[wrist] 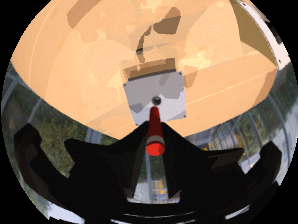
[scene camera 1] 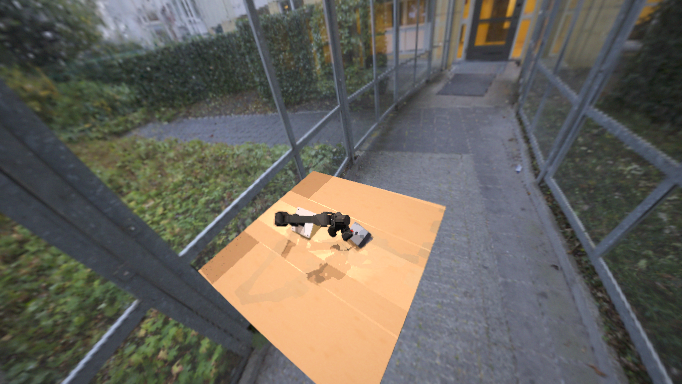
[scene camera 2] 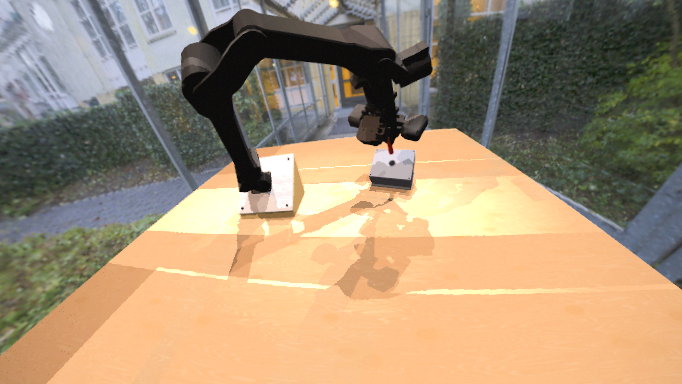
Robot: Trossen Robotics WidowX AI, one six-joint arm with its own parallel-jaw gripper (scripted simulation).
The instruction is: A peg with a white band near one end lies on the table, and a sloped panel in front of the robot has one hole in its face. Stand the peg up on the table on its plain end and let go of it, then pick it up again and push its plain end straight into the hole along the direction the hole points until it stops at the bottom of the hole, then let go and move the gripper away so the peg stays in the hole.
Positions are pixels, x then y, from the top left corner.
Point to a sloped panel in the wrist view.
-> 169,87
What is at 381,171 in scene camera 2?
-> A sloped panel.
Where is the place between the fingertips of my gripper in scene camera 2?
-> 389,143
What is my gripper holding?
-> A peg.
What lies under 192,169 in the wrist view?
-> My gripper.
